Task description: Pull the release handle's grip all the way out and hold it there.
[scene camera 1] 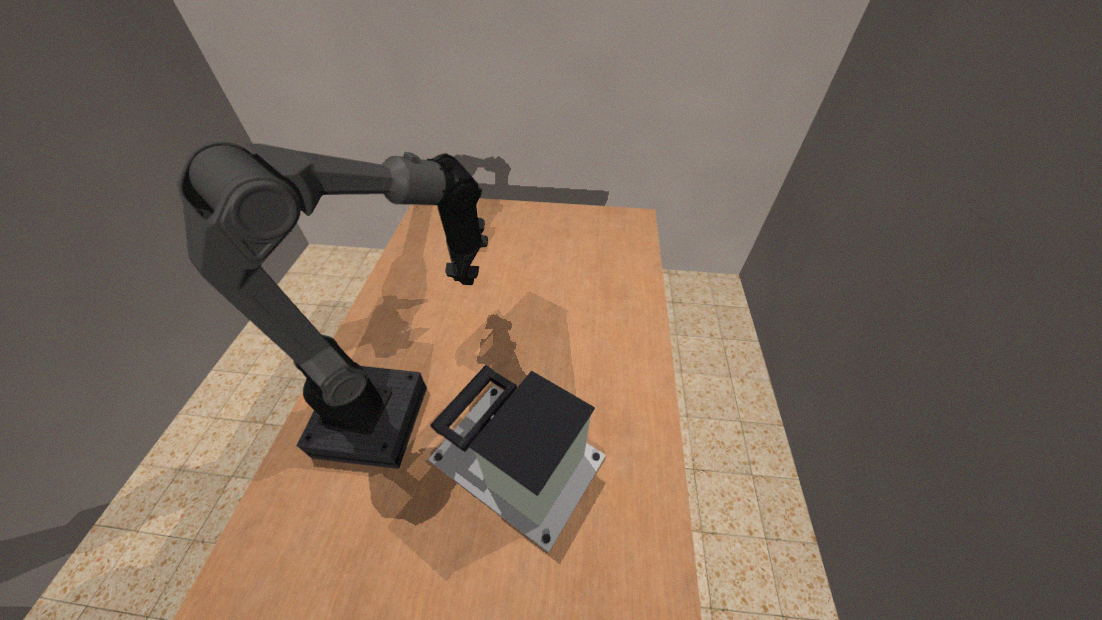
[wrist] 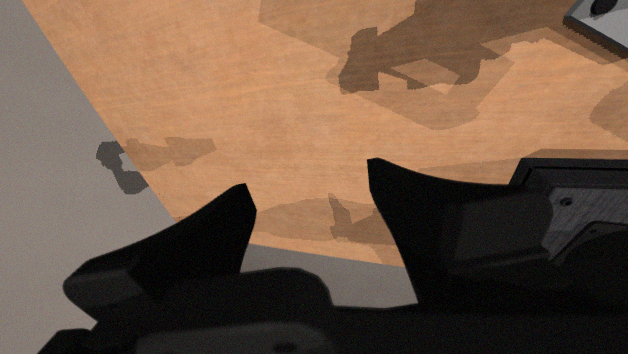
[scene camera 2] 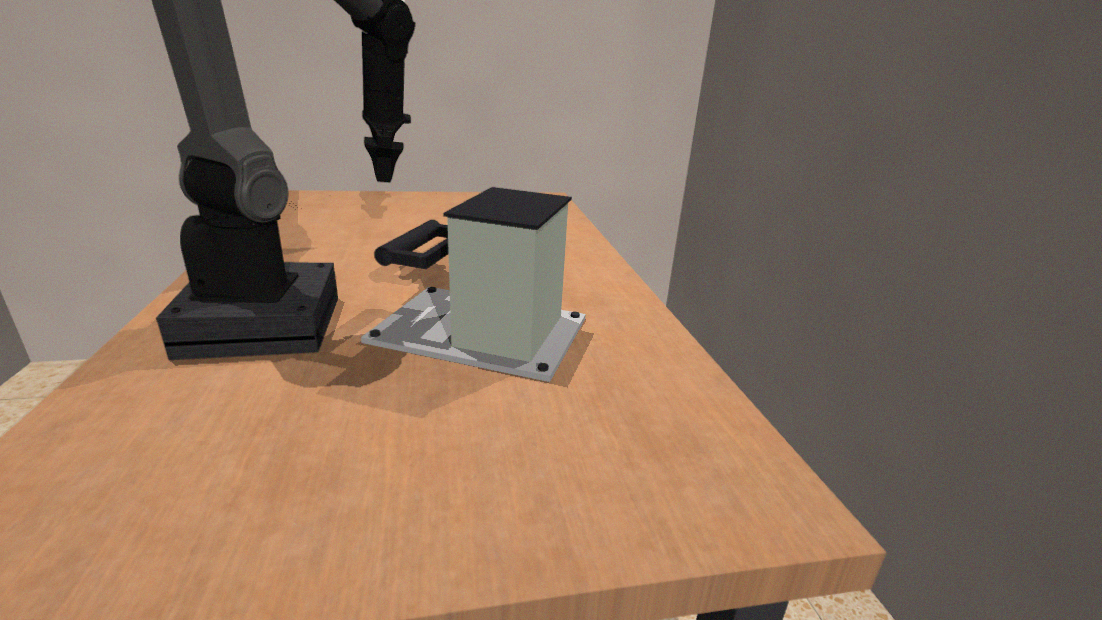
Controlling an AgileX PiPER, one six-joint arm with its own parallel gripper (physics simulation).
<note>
In view: my gripper (scene camera 2: 383, 168) and a grey plate (scene camera 2: 422, 326).
My gripper also shows in scene camera 1 (scene camera 1: 470, 265) and in the wrist view (wrist: 308, 186). The grey plate also shows in scene camera 1 (scene camera 1: 463, 467).
</note>
